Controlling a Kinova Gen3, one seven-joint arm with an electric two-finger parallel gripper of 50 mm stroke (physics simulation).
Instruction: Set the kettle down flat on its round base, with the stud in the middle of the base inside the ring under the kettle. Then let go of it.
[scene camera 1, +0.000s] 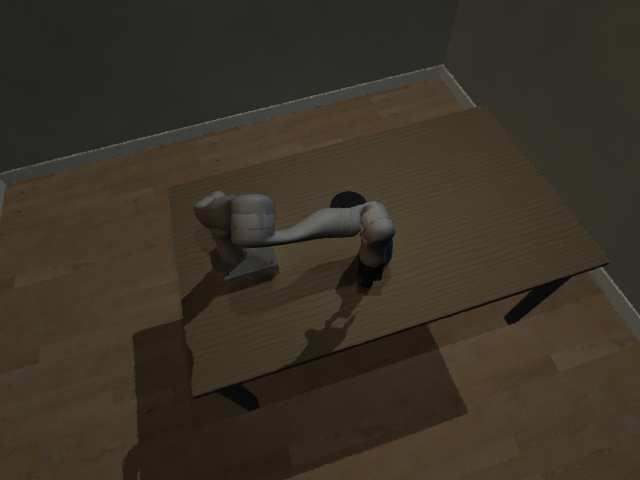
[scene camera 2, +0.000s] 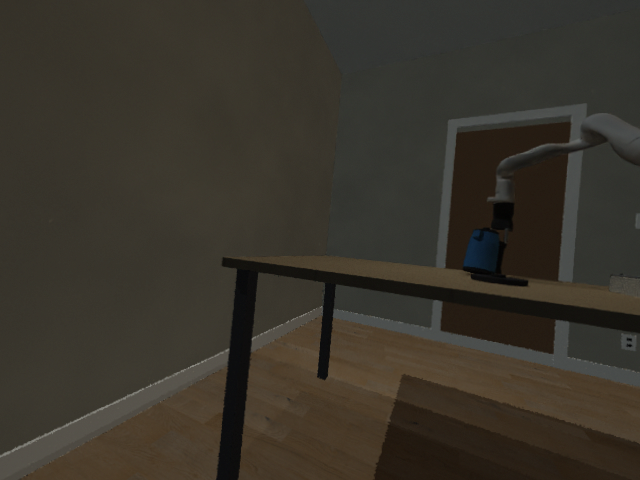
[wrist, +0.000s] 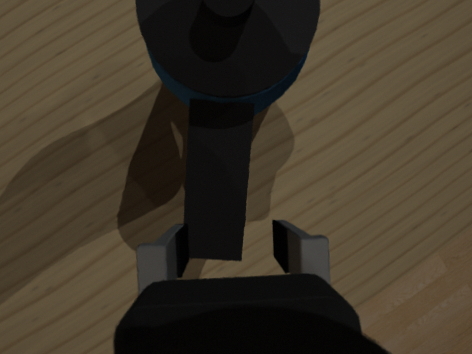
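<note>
The blue kettle (scene camera 1: 389, 251) (scene camera 2: 481, 252) (wrist: 280, 92) with a black lid (wrist: 175, 60) is on the table beside the black round base (scene camera 1: 347, 197) (scene camera 2: 511, 281). It seems to lean slightly in scene camera 2. Its black handle (scene camera 1: 367, 283) (scene camera 2: 500, 256) (wrist: 218, 180) points toward my gripper. My gripper (scene camera 2: 505, 242) (wrist: 230, 240) is open over the handle's outer end, one finger on each side and the left finger very near its edge. I cannot tell whether they touch. In scene camera 1 the arm hides the fingers. The kettle's ring and the base's stud are hidden.
The wooden table (scene camera 1: 465, 170) (scene camera 2: 361, 268) carries the arm's mount (scene camera 1: 250, 266) at its left part in scene camera 1. The arm (scene camera 1: 310, 227) passes over the table near the round base and hides part of it. The table's edge and the floor (wrist: 425, 305) show at the lower right of the wrist view.
</note>
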